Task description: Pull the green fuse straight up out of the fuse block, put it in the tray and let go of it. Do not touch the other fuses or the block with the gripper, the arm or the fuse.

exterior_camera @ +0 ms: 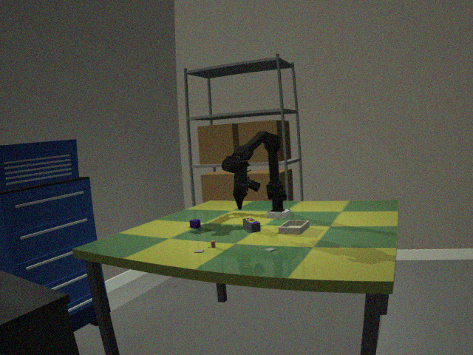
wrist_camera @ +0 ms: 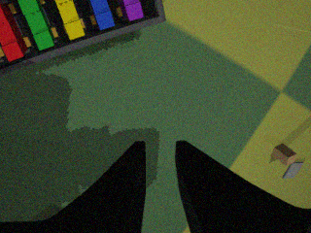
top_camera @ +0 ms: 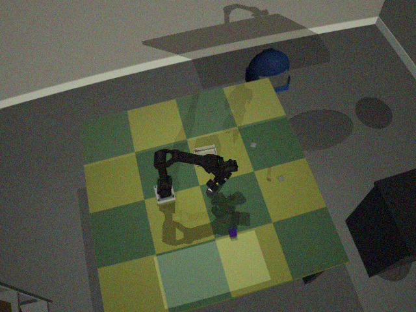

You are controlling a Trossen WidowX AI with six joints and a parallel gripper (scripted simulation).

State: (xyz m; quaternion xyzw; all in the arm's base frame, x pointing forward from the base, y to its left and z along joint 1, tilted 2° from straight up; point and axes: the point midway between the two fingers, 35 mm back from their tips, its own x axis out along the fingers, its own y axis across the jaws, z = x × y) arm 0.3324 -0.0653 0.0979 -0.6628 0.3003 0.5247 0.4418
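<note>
Right now my gripper tip is 8 cm above the green fuse, 6 cm past it and 2 cm to the right of it. Round my gripper tip: purple fuse (8 cm below, 6 cm to the left, 2 cm behind); then yellow fuse (8 cm below, 5 cm behind, 3 cm to the left); then blue fuse (8 cm below, 4 cm to the left, 4 cm behind).
</note>
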